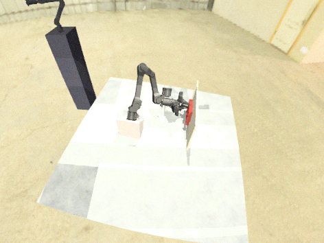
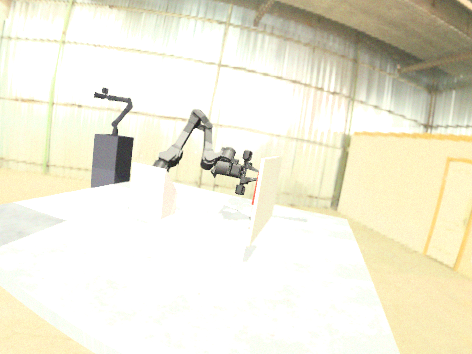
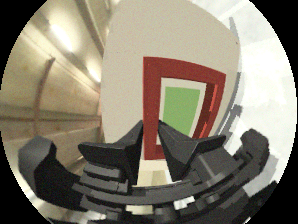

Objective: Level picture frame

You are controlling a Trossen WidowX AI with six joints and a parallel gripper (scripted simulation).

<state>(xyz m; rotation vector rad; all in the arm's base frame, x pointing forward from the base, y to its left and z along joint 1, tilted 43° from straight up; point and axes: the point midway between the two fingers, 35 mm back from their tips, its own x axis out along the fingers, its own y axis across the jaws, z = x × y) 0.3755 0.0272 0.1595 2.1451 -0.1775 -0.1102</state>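
Now: the picture frame 1 cm ahead of my gripper tip, 1 cm to the right of it and 5 cm below it. The rest, counted from my gripper tip: wall panel 2 cm ahead, 2 cm to the right, 6 cm below.
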